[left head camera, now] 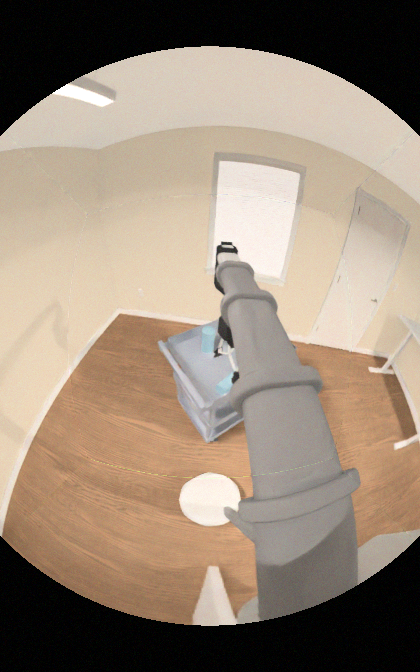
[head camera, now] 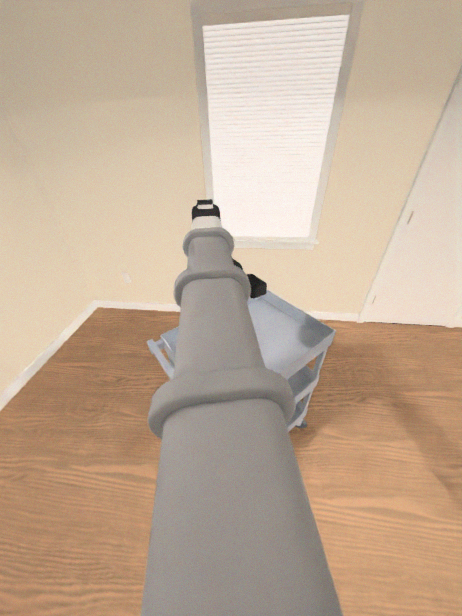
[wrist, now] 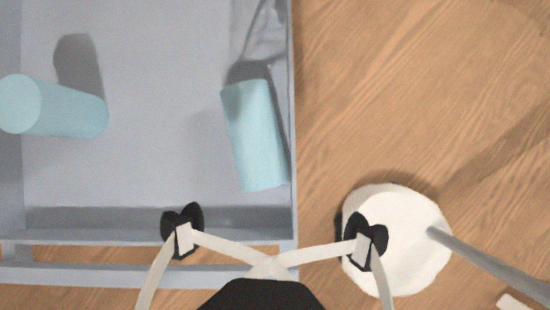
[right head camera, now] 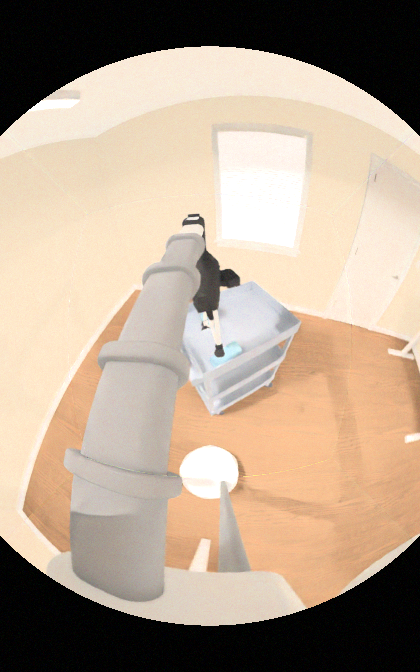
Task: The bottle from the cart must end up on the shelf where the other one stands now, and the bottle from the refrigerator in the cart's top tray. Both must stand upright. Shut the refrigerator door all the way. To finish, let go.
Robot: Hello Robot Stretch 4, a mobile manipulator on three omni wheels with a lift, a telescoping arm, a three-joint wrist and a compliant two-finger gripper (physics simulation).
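Places are measured from the robot's base along level axes (x ahead, y left, z up), in centimetres.
Pixels of known places: gripper, between the fingertips: (wrist: pixel 274 226).
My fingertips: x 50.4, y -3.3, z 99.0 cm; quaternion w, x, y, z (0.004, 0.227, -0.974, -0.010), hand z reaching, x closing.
Note:
Ahead of a thing's pixels: the offset from my fingertips to its middle.
Two light-blue bottles are in the top tray of the blue-grey cart (head camera: pixel 280 340) (left head camera: pixel 192 357) (right head camera: pixel 257 310) (wrist: pixel 150 70). One bottle @(dx +32.0, dy +4.9, dz -15.2 cm) (left head camera: pixel 208 340) (wrist: pixel 60 109) stands upright; the arm and wrist mostly hide it in the right head view. The other bottle @(dx +6.6, dy -5.5, dz -18.8 cm) (left head camera: pixel 224 384) (right head camera: pixel 230 353) (wrist: pixel 256 135) lies on its side along the tray's edge, near a corner. My gripper (left head camera: pixel 226 364) (right head camera: pixel 212 338) (wrist: pixel 274 226) is open and empty above the tray's corner area, its fingers on either side of the tray's edge in the wrist view. The refrigerator and the shelf do not show.
A white round object (left head camera: pixel 207 500) (right head camera: pixel 207 472) (wrist: pixel 400 245) with a grey rod is on the near side of the cart. Beyond the cart are a wall with a window (head camera: pixel 275 125) and a white door (left head camera: pixel 360 280). White furniture legs (left head camera: pixel 397 352) stand at the right.

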